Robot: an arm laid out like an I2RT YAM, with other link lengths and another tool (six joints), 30 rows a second.
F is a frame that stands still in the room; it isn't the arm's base.
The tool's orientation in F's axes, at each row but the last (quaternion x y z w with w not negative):
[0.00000, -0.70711, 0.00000, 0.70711]
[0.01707, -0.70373, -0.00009, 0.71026]
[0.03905, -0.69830, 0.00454, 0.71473]
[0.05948, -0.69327, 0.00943, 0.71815]
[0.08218, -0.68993, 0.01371, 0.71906]
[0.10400, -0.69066, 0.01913, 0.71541]
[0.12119, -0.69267, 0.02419, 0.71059]
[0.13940, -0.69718, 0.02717, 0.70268]
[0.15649, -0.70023, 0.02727, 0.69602]
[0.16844, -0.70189, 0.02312, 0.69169]
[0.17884, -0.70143, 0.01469, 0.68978]
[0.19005, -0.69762, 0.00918, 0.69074]
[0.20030, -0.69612, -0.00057, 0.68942]
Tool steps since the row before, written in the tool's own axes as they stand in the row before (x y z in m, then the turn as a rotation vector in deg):
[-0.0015, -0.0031, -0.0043, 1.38, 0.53, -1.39]
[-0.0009, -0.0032, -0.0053, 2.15, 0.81, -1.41]
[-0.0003, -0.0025, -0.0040, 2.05, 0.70, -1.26]
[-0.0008, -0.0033, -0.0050, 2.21, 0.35, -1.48]
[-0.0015, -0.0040, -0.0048, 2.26, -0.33, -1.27]
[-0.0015, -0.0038, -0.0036, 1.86, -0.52, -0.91]
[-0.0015, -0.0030, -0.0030, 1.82, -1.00, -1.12]
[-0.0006, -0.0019, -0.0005, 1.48, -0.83, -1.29]
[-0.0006, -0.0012, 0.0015, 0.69, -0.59, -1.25]
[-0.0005, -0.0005, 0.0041, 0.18, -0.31, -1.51]
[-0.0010, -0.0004, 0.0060, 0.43, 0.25, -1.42]
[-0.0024, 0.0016, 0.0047, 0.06, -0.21, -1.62]
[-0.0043, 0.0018, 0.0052, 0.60, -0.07, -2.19]
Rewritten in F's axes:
[0.0043, -0.0031, -0.0015, 1.39, 0.53, 1.38]
[0.0054, -0.0030, -0.0010, 1.41, 0.79, 2.16]
[0.0041, -0.0022, -0.0005, 1.27, 0.68, 2.05]
[0.0053, -0.0027, -0.0012, 1.52, 0.34, 2.18]
[0.0052, -0.0031, -0.0021, 1.41, -0.36, 2.17]
[0.0041, -0.0029, -0.0020, 1.07, -0.57, 1.76]
[0.0035, -0.0021, -0.0019, 1.37, -0.98, 1.65]
[0.0009, -0.0016, -0.0009, 1.49, -0.73, 1.34]
[-0.0012, -0.0014, -0.0008, 1.37, -0.37, 0.61]
[-0.0038, -0.0015, -0.0008, 1.54, 0.07, 0.18]
[-0.0057, -0.0017, -0.0014, 1.31, 0.51, 0.54]
[-0.0050, 0.0008, -0.0021, 1.62, 0.24, 0.08]
[-0.0056, 0.0014, -0.0039, 2.14, 0.37, 0.66]

